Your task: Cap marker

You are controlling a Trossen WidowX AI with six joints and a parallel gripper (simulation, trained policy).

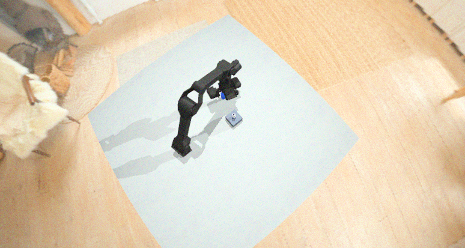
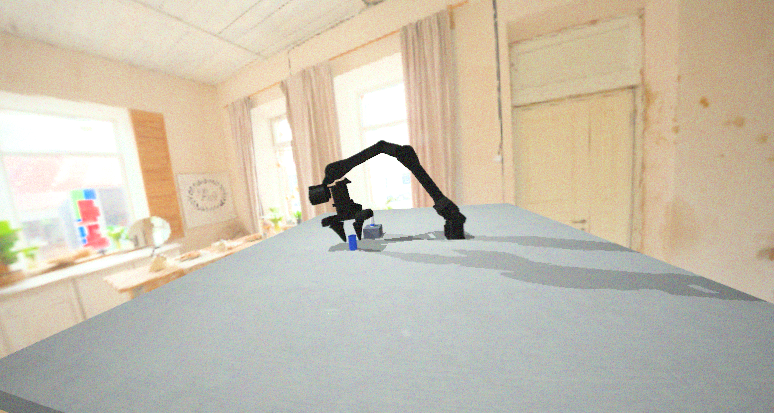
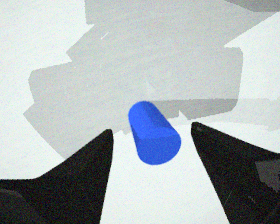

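My gripper tip is now right at the blue cap. Also, from my gripper tip: grey holder block 15 cm to the right, 4 cm behind, 1 cm below; white marker 15 cm to the right, 4 cm behind, 4 cm above.
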